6 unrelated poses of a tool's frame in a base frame.
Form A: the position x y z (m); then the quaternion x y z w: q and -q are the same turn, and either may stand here.
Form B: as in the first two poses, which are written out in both.
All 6 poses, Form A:
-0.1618, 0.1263, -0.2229, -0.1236, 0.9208, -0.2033, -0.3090
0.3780, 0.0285, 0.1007, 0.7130, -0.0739, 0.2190, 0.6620
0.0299, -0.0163, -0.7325, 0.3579, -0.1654, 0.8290, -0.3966
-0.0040, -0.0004, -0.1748, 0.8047, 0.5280, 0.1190, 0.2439
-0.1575, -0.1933, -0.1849, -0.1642, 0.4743, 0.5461, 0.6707
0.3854, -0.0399, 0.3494, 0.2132, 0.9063, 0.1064, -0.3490
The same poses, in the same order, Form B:
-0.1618, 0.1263, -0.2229, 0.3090, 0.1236, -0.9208, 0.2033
0.3780, 0.0285, 0.1007, 0.6620, 0.7130, -0.0739, 0.2190
0.0299, -0.0163, -0.7325, 0.3966, -0.3579, 0.1654, -0.8290
-0.0040, -0.0004, -0.1748, 0.2439, 0.8047, 0.5280, 0.1190
-0.1575, -0.1933, -0.1849, 0.6707, -0.1642, 0.4743, 0.5461
0.3854, -0.0399, 0.3494, 0.3490, -0.2132, -0.9063, -0.1064

